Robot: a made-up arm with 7 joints.
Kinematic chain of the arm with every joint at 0, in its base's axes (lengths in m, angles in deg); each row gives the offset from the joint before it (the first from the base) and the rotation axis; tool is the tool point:
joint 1: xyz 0 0 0.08 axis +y
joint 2: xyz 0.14 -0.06 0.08 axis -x
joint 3: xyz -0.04 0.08 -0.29 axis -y
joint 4: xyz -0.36 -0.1 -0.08 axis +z
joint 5: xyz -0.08 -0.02 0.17 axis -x
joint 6: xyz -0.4 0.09 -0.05 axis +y
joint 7: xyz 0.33 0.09 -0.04 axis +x
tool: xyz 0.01 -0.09 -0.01
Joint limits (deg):
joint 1: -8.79..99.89
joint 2: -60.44..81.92
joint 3: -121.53..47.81
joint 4: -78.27..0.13
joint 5: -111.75..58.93
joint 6: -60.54..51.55
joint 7: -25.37..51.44
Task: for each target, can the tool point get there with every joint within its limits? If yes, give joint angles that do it. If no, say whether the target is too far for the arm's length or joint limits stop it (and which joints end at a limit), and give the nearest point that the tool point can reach.
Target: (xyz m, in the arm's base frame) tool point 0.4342 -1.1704 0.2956
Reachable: no: joint limits stop it (at a limit: joint 1, joint 2, joint 4, joint 5, joint 6, joint 7) | nearest point 0.2851 -1.0556 0.2736 | short by 0.189 m
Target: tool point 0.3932 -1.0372 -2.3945
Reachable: no: too far | nearest point -0.0444 -0.4303 -0.8373 | short by 1.728 m
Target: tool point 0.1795 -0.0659 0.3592
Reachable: yes | joints 64.57 2.33 -38.74 -19.64 -65.45 -34.37 19.20
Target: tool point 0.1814 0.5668 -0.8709
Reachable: no: joint limits stop it (at a limit: joint 1, joint 3, joint 6, joint 7) | nearest point 0.0131 0.4599 -0.7161 | short by 0.252 m
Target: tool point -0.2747 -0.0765 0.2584
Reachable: yes | joints 4.50 -46.44 -53.90 -38.15 34.59 14.93 -7.41
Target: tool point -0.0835 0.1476 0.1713
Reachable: yes | joints 5.45 46.81 -84.46 -40.90 5.74 17.57 20.17
